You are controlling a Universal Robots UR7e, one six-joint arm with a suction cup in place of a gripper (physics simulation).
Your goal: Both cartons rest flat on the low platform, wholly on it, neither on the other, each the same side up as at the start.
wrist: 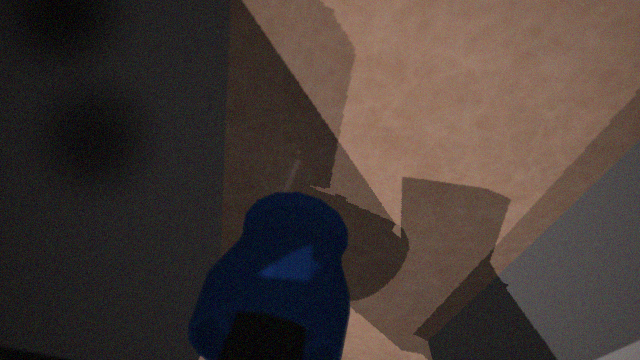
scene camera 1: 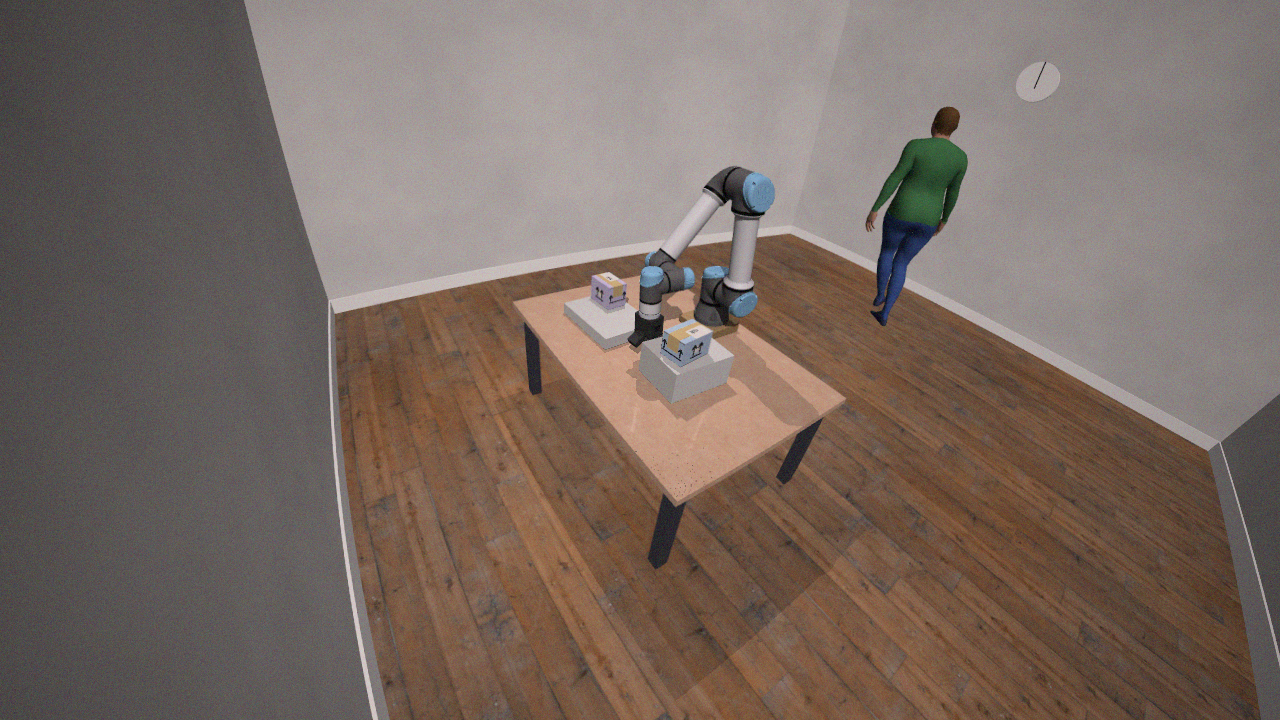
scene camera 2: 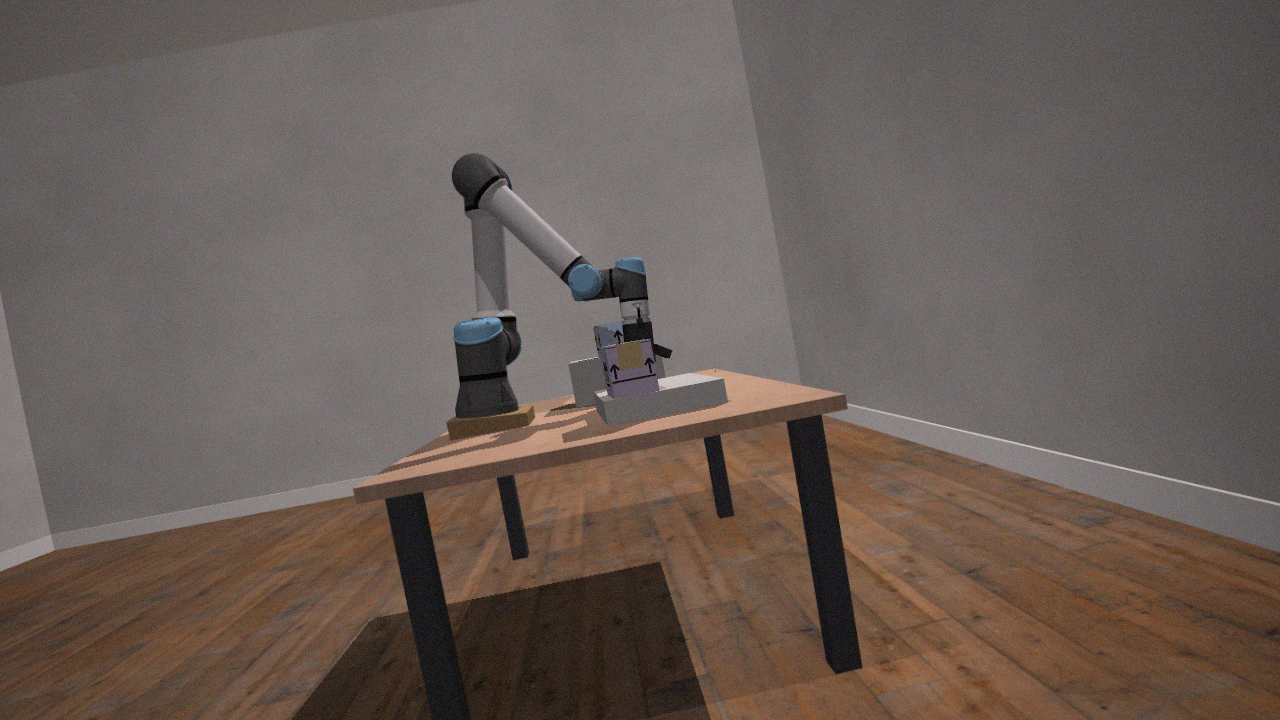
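My suction cup is visible in the wrist view (pixel 287 263), whereas scene camera 1 does not show my suction cup, hidden by a taller grey block. A low grey platform is visible in the wrist view (pixel 568 287), and scene camera 1 and scene camera 2 show the low grey platform too. On the low grey platform, (scene camera 1: pixel 609 328) and (scene camera 2: pixel 670 378) are the same spot.
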